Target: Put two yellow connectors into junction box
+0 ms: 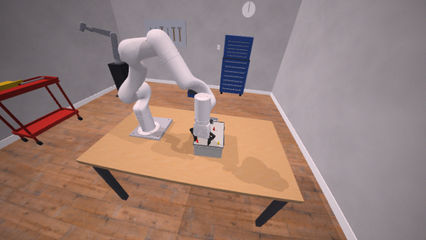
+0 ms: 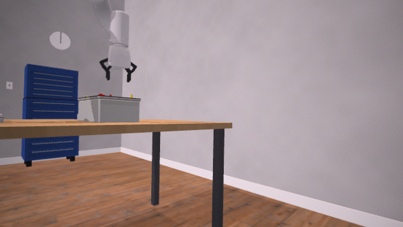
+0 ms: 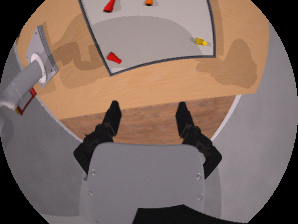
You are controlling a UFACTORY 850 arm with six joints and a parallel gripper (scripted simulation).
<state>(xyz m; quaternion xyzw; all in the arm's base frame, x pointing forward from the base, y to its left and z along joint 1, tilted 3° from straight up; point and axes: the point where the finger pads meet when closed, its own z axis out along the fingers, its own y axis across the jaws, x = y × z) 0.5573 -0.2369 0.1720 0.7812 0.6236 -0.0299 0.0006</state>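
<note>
The red connector is 8 cm below my hand, 7 cm to the left of it and 5 cm behind it. From my hand the other things lie so: grey tool case: 19 cm to the left, 12 cm below, 3 cm ahead.
</note>
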